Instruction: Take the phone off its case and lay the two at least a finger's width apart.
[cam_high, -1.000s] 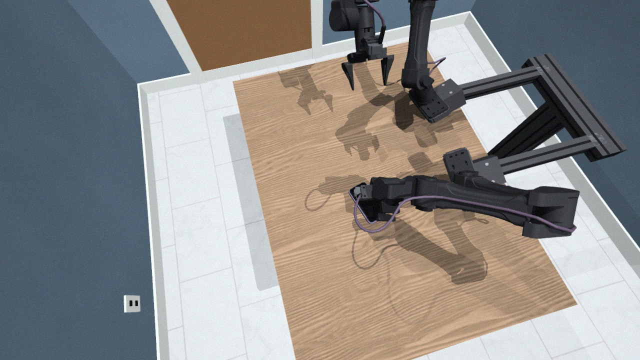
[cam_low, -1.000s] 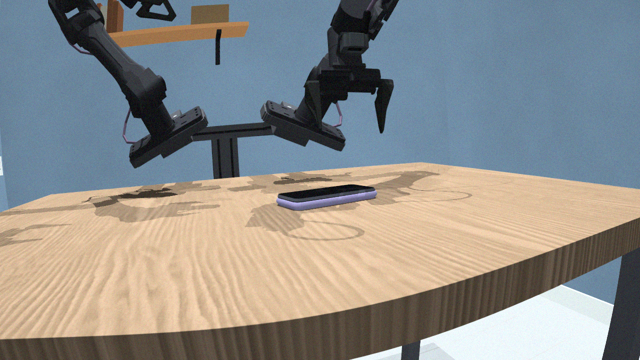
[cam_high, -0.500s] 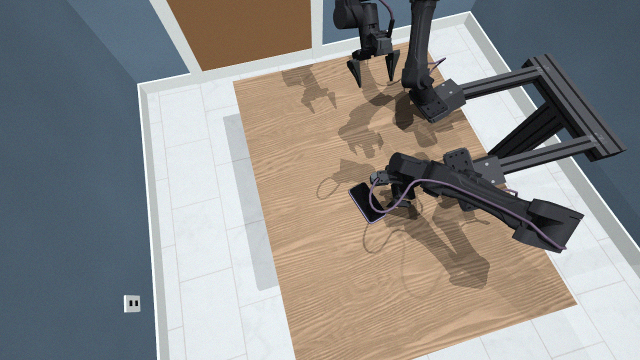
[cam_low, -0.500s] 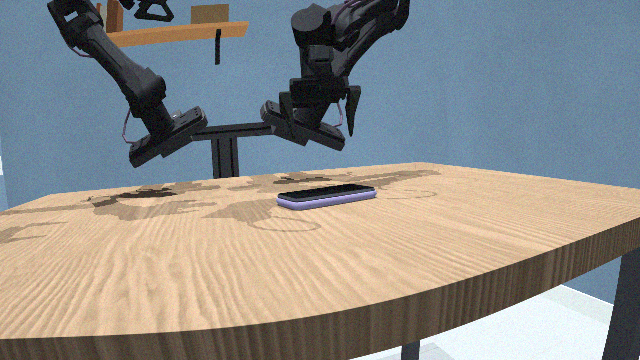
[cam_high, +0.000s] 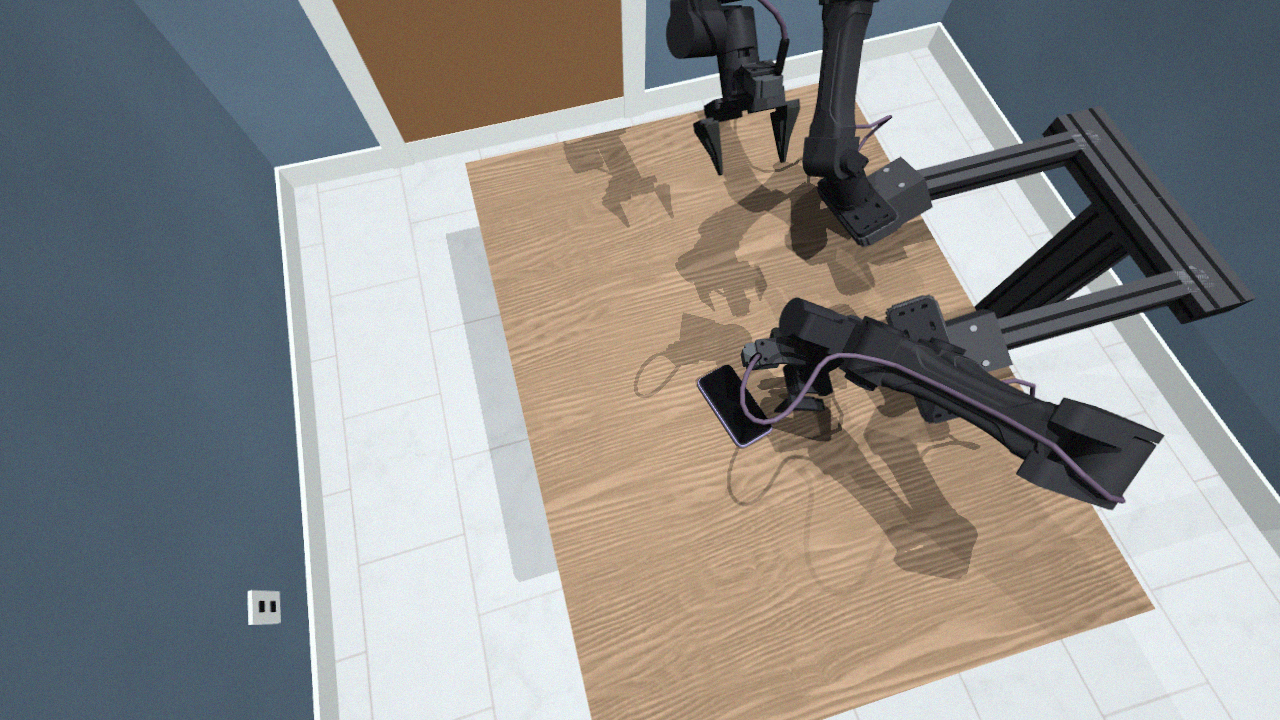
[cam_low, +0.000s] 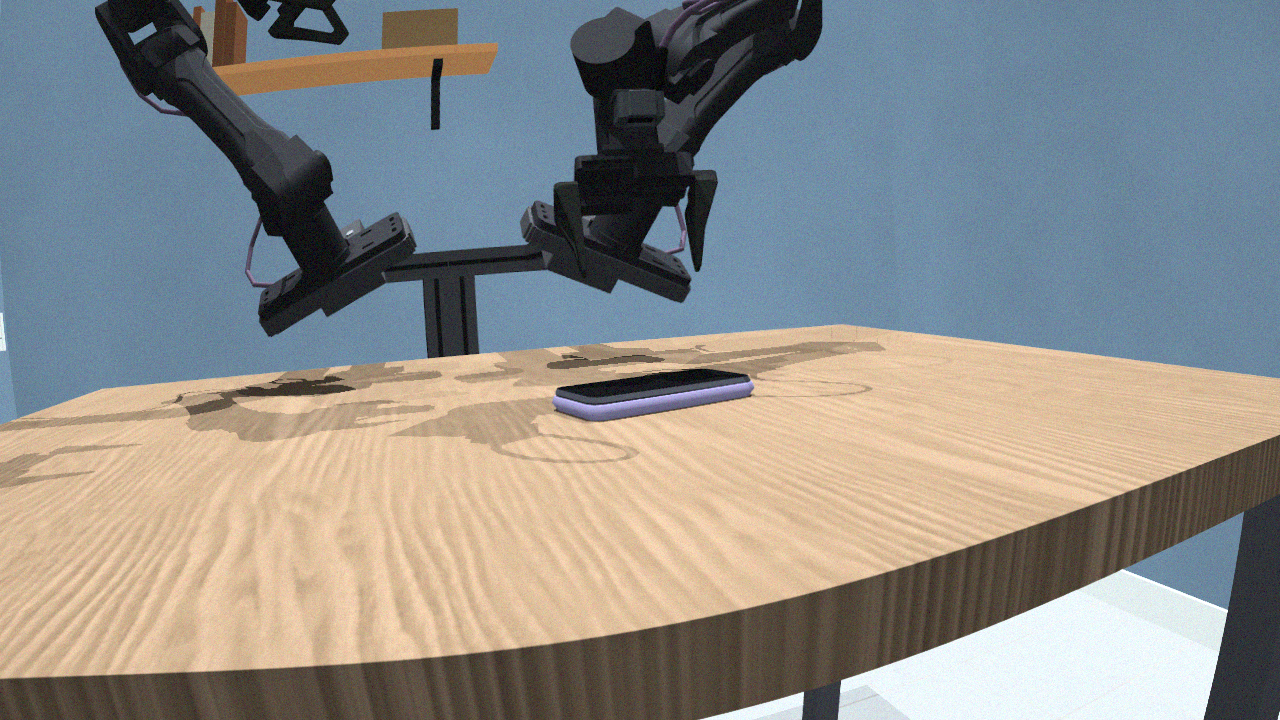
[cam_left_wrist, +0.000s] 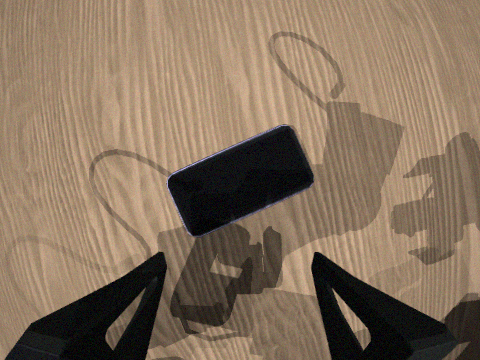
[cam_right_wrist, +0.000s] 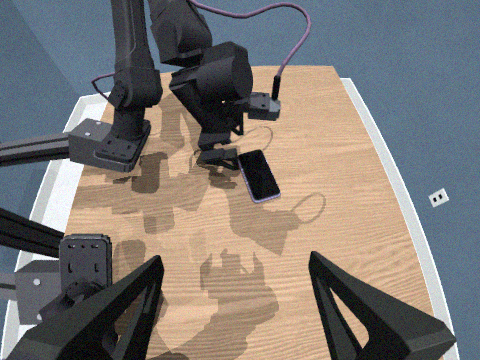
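Now: left hand 10 cm above the black phone, 5 cm short of it and 1 cm to the left of it.
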